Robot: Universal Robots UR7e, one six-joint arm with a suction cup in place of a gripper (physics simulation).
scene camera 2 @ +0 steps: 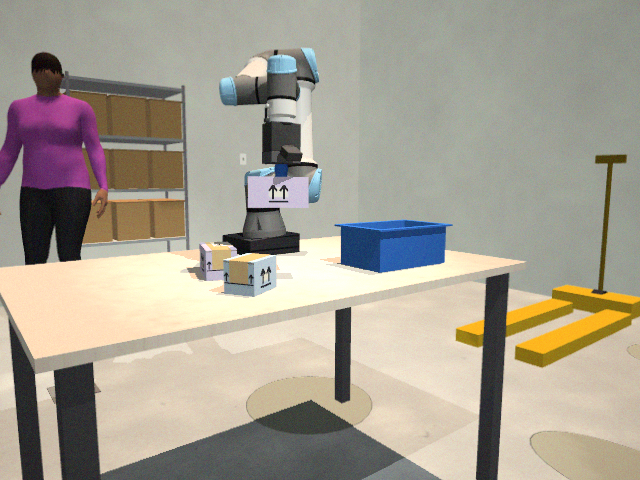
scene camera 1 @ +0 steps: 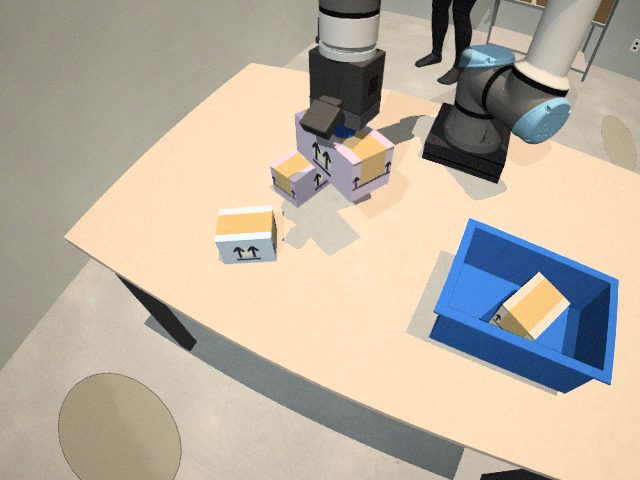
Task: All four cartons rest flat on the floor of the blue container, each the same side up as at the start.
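Where they show: hand, its tool point: (scene camera 2: 281,182) (scene camera 1: 343,138); arm's base, origin of its link: (scene camera 2: 264,234) (scene camera 1: 472,134).
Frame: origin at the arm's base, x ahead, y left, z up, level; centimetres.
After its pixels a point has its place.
Note:
My suction gripper (scene camera 1: 345,133) (scene camera 2: 280,175) is shut on a lilac carton (scene camera 1: 336,160) {x 44.7, y -10.6, z 17.9 cm} (scene camera 2: 263,193) {x 42.2, y -17.9, z 15.8 cm}, held by its top face. This carton hangs level, high above the table, with its arrows pointing up. Another lilac carton (scene camera 1: 292,178) {x 39.1, y -25.4, z 1.7 cm} (scene camera 2: 210,260) {x 38.7, y -31.0, z -0.9 cm} stands on the table, partly hidden behind the held one in scene camera 1. A pale blue carton (scene camera 1: 247,235) {x 55.0, y -23.3, z 1.6 cm} (scene camera 2: 250,274) {x 58.8, y -28.1, z -1.2 cm} stands upright on the table. A cream carton (scene camera 1: 535,305) {x 40.4, y 26.4, z 3.0 cm} is inside the blue container (scene camera 1: 496,356) {x 49.3, y 24.7, z -2.7 cm} (scene camera 2: 413,251) {x 49.1, y 25.9, z -1.3 cm}; whether it lies fully flat is unclear. It does not show in scene camera 2.
The wooden table (scene camera 1: 310,320) {x 59.3, y -6.4, z -6.1 cm} (scene camera 2: 129,299) {x 49.1, y -51.9, z -6.1 cm} carries the arm's black base (scene camera 1: 462,160) {x 8.1, y 0.7, z -2.7 cm} (scene camera 2: 263,242) {x 8.8, y -4.1, z -1.5 cm} behind the container. A person (scene camera 2: 51,139) and a shelf rack (scene camera 2: 185,155) stand behind the table. A yellow pallet truck (scene camera 2: 573,335) stands at the right.

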